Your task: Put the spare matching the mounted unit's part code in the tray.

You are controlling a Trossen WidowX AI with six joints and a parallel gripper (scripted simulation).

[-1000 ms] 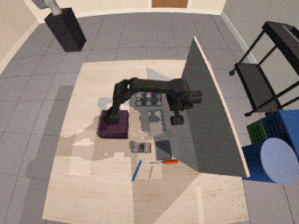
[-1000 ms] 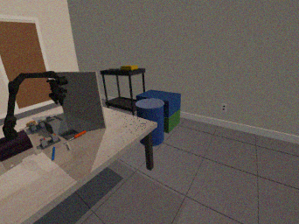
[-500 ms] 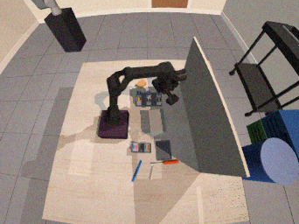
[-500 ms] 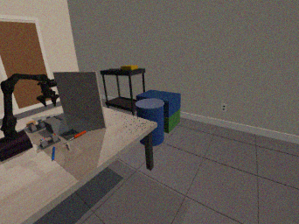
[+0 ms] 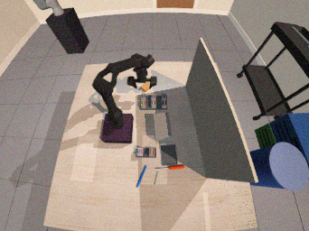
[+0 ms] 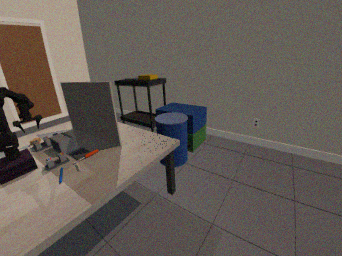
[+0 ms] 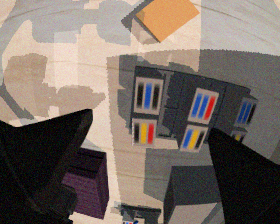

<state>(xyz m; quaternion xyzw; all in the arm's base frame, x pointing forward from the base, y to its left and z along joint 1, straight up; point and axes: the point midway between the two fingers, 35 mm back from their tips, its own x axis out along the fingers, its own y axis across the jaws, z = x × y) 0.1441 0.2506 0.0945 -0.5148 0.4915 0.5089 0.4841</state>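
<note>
Now: gripper tip 230 mm to the left of the grey mounted unit, 140 mm short of it and 90 mm above it. Also, from my gripper tip: blue pen: 550 mm to the right, 130 mm below, 40 mm ahead; then tall grey panel: 390 mm ahead, 200 mm to the right, 90 mm above.
</note>
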